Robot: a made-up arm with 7 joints.
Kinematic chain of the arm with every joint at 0, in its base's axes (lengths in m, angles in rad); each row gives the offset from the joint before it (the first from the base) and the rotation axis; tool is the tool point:
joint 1: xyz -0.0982 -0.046 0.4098 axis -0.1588 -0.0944 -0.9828
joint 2: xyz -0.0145 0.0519 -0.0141 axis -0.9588 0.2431 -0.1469
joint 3: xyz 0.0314 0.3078 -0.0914 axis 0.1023 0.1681 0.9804
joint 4: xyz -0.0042 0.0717 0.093 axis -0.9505 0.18 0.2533
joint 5: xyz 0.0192 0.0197 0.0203 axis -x
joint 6: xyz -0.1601 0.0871 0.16 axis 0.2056 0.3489 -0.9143
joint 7: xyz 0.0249 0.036 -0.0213 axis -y
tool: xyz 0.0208 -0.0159 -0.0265
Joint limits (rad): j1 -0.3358..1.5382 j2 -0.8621..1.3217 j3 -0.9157..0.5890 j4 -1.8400..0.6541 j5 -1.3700..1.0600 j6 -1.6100..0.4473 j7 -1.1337..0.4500
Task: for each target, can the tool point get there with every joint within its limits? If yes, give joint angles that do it. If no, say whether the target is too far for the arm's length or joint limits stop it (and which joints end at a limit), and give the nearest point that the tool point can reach.
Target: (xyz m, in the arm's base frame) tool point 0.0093 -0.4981 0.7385
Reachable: no: joint limits stop it (at a limit: joint 1, joint 2, joint 3, joint 4, joint 7) | nearest point -0.2457 -0.0687 0.6777 | short by 0.503 m
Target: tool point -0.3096 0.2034 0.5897
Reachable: yes | joints -0.1505 -0.4032 -0.1353 -0.8411 -1.0907 -0.6374 -0.4774
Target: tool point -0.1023 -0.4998 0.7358
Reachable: no: joint limits stop it (at a limit: joint 1, joint 2, joint 3, joint 4, joint 6, joint 7) | nearest point -0.2546 -0.0724 0.6816 | short by 0.457 m
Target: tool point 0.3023 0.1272 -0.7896
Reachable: no: too far | nearest point 0.1293 0.0533 -0.2165 | short by 0.603 m
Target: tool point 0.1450 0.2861 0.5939
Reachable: yes | joints 1.0924 -0.1432 0.2859 -0.3777 -0.6110 -1.4407 0.2463
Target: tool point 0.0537 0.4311 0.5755
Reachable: yes | joints 0.5558 -0.0313 -0.0537 0.2721 -0.9936 -1.4016 0.2176
